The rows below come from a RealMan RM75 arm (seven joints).
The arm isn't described. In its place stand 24 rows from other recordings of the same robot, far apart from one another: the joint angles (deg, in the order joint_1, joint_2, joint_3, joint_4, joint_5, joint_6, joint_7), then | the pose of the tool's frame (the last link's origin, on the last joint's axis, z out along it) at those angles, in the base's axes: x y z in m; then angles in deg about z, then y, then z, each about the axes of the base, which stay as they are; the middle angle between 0 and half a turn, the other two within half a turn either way.
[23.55 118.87 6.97 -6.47 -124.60 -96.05 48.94] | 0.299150 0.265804 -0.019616 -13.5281 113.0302 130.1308
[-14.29 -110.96 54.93 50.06 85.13 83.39 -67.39] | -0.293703 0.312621 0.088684 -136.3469 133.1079 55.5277
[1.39 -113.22 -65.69 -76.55 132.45 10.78 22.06] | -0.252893 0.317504 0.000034 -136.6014 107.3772 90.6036
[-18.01 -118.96 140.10 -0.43 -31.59 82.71 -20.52] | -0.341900 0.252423 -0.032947 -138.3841 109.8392 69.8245
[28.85 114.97 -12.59 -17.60 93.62 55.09 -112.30] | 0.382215 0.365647 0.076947 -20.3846 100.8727 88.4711
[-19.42 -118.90 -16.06 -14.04 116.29 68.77 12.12] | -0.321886 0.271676 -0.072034 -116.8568 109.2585 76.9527
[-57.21 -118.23 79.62 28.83 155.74 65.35 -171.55] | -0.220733 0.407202 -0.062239 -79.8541 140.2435 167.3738
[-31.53 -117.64 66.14 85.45 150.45 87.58 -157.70] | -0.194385 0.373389 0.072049 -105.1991 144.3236 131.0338
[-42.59 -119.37 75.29 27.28 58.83 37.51 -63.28] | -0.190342 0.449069 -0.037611 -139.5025 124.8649 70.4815
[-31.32 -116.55 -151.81 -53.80 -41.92 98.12 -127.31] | -0.294055 0.327182 0.068774 -171.8143 160.1824 76.0408
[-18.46 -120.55 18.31 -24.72 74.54 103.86 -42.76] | -0.276996 0.214237 -0.047360 173.0258 85.6108 66.8324
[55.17 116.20 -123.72 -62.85 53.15 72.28 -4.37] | 0.100116 0.311455 -0.131701 -146.2882 149.2792 0.8987
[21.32 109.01 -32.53 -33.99 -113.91 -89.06 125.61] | 0.351707 0.296994 0.078279 17.1243 143.4632 113.5156
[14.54 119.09 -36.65 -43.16 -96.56 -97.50 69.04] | 0.302617 0.269364 0.052175 -24.1666 128.7321 132.7210
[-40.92 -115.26 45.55 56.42 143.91 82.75 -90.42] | -0.238418 0.403922 0.061996 -75.9056 154.9922 115.7009
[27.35 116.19 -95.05 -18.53 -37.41 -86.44 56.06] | 0.222500 0.305857 -0.040184 -5.1361 121.1782 150.6552
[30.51 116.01 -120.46 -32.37 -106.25 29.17 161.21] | 0.290713 0.407397 -0.028754 -40.3709 101.2073 79.4348
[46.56 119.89 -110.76 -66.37 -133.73 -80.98 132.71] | 0.116391 0.306108 -0.115098 175.3177 151.8387 -5.9621
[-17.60 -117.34 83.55 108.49 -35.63 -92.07 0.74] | -0.158250 0.301225 0.050897 -112.7663 148.2803 129.2727
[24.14 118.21 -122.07 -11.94 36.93 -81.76 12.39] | 0.289456 0.327352 0.013431 -42.2733 85.4627 113.2306
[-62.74 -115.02 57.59 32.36 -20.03 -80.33 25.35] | -0.178661 0.427029 -0.012658 -70.1899 149.7989 170.6132
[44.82 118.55 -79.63 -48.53 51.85 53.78 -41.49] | 0.162944 0.425831 -0.052433 -63.9514 153.6156 75.2519
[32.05 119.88 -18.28 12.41 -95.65 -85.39 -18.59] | 0.239647 0.287328 -0.082741 -65.0337 113.0476 131.9832
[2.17 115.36 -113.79 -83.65 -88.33 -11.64 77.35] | 0.182192 0.314735 -0.036635 -72.8909 124.4519 102.9848
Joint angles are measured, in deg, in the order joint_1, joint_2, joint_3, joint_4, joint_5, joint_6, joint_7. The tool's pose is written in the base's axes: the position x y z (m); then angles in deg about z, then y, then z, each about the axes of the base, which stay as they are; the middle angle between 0 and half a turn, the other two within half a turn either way. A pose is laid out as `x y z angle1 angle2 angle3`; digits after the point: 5 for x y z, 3 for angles.
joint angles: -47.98 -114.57 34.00 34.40 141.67 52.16 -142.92
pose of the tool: -0.26444 0.46015 0.04646 -154.091 136.817 104.706
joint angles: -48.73 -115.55 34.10 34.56 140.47 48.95 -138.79
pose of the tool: -0.25656 0.46733 0.04400 -151.468 134.259 103.131
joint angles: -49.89 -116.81 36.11 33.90 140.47 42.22 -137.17
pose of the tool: -0.24889 0.47758 0.03800 -147.371 130.162 104.075
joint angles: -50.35 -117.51 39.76 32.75 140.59 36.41 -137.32
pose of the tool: -0.24577 0.48296 0.03070 -143.418 127.382 105.788
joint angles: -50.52 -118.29 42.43 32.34 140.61 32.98 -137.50
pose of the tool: -0.24197 0.48495 0.02355 -141.056 125.954 106.355
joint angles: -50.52 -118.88 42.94 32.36 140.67 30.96 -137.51
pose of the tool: -0.24092 0.48591 0.02138 -140.688 124.642 106.411
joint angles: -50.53 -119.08 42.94 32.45 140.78 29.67 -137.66
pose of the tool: -0.24090 0.48722 0.02262 -140.754 123.469 106.445
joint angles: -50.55 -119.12 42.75 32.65 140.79 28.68 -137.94
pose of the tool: -0.24088 0.48890 0.02563 -141.192 122.292 106.359
